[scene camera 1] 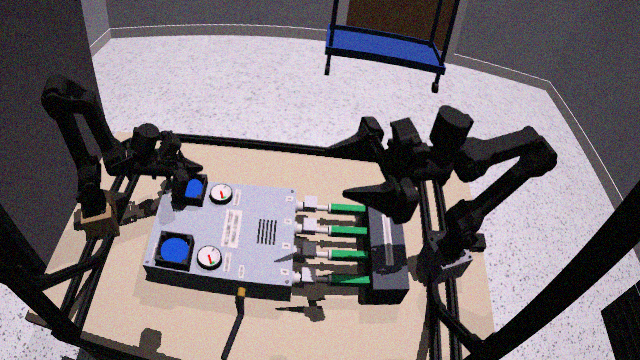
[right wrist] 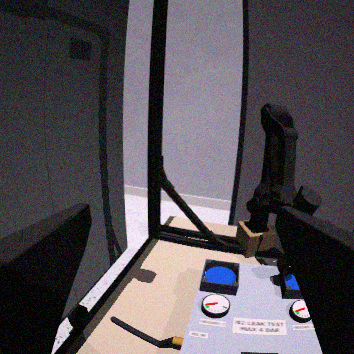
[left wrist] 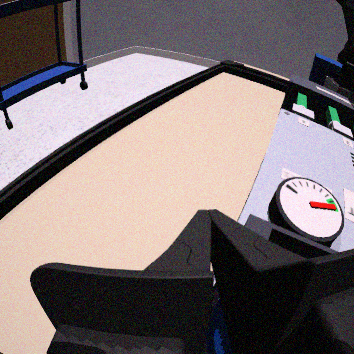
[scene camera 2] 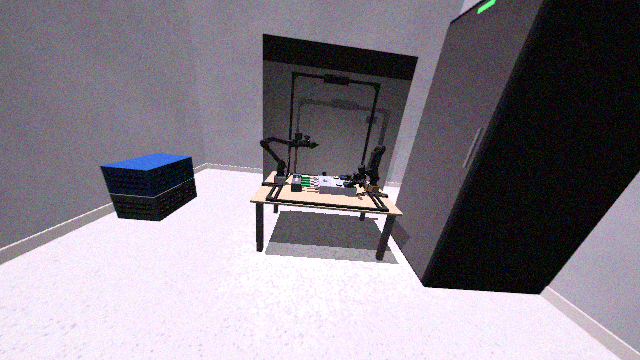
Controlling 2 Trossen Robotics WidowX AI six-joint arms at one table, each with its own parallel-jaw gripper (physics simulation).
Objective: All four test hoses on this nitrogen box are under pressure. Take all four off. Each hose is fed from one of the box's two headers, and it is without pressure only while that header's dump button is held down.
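Places are measured from the left arm's base along level axes (x ahead, y left, z up), in millimetres.
Pixels of known places: left gripper, between the fingertips: [scene camera 1: 202, 168] [left wrist: 206, 218] [scene camera 2: 347, 184]; right gripper, between the fingertips: [scene camera 1: 333, 171] [right wrist: 186, 216] [scene camera 2: 317, 143]; left arm's base, origin of its link: [scene camera 1: 95, 206] [right wrist: 256, 226] [scene camera 2: 372, 184]; right arm's base, origin of its link: [scene camera 1: 451, 248] [left wrist: 345, 86] [scene camera 2: 280, 175].
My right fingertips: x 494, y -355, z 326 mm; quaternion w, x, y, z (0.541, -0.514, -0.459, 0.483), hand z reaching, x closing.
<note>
Ahead of a thing's pixels: the offset from my right fingertips to its middle. "spot": to the spot under its first point.
The nitrogen box [scene camera 1: 277, 202] [left wrist: 310, 150] [right wrist: 260, 300] carries four green hoses, all on its connectors: the first hose {spot: 165 mm ahead, 178 mm left, 345 mm down} [scene camera 1: 348, 208], the second hose {spot: 137 mm ahead, 116 mm left, 345 mm down} [scene camera 1: 348, 230], the third hose {spot: 108 mm ahead, 52 mm left, 345 mm down} [scene camera 1: 348, 254] and the nearest hose {spot: 80 mm ahead, 11 mm right, 345 mm down} [scene camera 1: 348, 279]. My left gripper [scene camera 1: 185, 181] [left wrist: 206, 218] is shut and empty, low over the far dump button {205 mm back, 327 mm left, 325 mm down} [scene camera 1: 194, 188] [left wrist: 218, 332] [right wrist: 293, 282]. Its fingers partly hide the button; contact cannot be told. The far gauge {spot: 127 mm back, 288 mm left, 314 mm down} [scene camera 1: 221, 193] [left wrist: 306, 207] has its needle at the green mark. The near dump button {279 mm back, 151 mm left, 325 mm down} [scene camera 1: 175, 250] [right wrist: 220, 275] is uncovered. My right gripper [scene camera 1: 336, 170] [right wrist: 186, 216] is open and empty, above the hoses' far side.
A dark block {spot: 158 mm ahead, 80 mm right, 360 mm down} [scene camera 1: 390, 295] stands at the hoses' outer ends. A supply line {spot: 195 mm back, 26 mm right, 397 mm down} [scene camera 1: 233, 325] [right wrist: 137, 331] leaves the box's near side. The near gauge {spot: 200 mm back, 113 mm left, 314 mm down} [scene camera 1: 209, 257] [right wrist: 216, 305] sits beside the near button. Black rails [scene camera 1: 250, 143] edge the table. A blue cart [scene camera 1: 385, 46] stands behind.
</note>
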